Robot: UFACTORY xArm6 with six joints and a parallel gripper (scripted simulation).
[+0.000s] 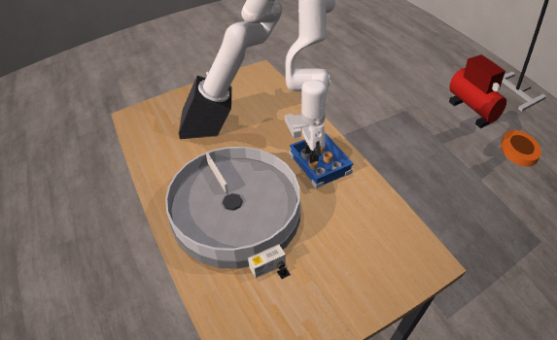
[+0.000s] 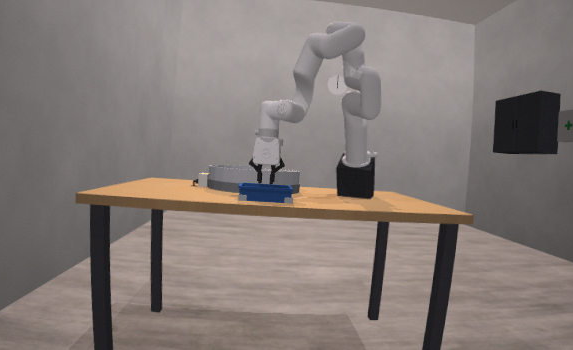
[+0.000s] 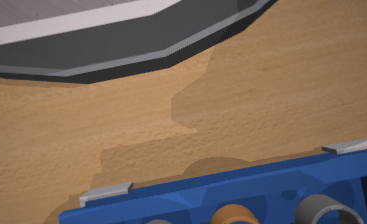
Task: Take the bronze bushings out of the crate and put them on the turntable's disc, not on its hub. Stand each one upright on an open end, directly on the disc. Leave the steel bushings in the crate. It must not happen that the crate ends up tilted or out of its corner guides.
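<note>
The blue crate is 10 mm behind my hand, 40 mm to the left of it and 50 mm below it. The rest, counted from my hand: grey turntable disc (80 mm ahead, 310 mm to the right, 20 mm below).
</note>
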